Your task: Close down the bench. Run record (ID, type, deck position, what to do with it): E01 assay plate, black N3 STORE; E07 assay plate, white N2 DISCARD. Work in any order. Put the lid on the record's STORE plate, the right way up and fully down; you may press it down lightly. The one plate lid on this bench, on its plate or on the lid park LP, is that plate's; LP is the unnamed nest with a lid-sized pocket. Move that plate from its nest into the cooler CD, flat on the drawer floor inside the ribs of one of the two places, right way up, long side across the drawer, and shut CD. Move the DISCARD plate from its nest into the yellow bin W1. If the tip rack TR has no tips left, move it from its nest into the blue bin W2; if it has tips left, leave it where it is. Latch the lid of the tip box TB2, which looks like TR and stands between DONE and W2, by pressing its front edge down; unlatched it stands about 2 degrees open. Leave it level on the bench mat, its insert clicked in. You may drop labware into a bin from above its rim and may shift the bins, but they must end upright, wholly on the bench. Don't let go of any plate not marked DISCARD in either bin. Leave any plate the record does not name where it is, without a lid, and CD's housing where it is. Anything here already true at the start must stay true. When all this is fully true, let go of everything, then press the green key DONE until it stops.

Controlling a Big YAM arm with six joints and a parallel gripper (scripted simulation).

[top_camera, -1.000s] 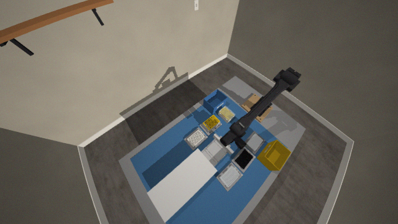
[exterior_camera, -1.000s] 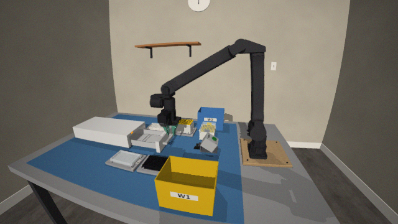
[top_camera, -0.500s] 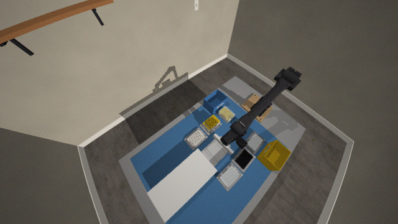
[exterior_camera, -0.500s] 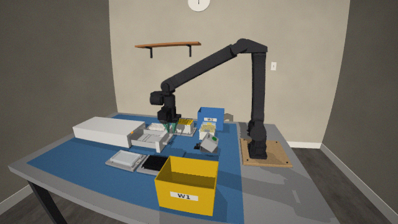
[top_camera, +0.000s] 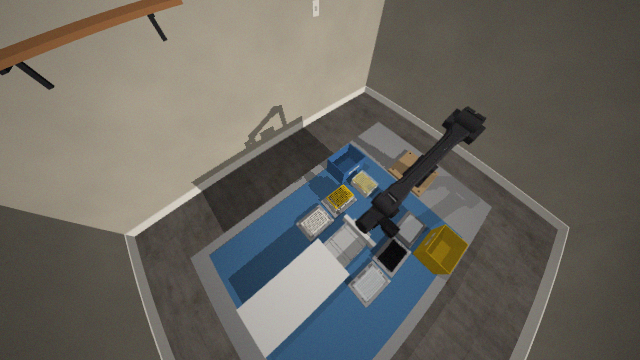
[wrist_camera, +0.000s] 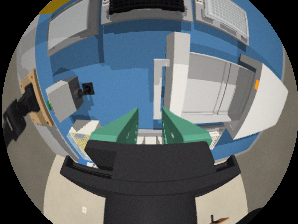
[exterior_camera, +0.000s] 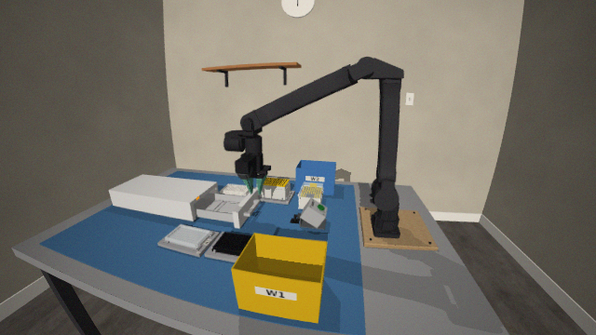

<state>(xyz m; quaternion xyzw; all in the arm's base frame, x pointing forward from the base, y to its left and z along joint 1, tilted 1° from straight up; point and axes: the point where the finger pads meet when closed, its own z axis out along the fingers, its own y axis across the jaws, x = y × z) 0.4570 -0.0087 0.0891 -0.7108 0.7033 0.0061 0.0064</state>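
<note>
Now: hand 180 mm past the grey plate lid, 170 mm to the right of it and 90 mm above it. From my hand the other things lie so: cooler drawer (150 mm ahead, 80 mm below); tip rack TR (20 mm behind, 190 mm to the right, 50 mm below); black plate (10 mm behind, 190 mm to the left, 80 mm below).
</note>
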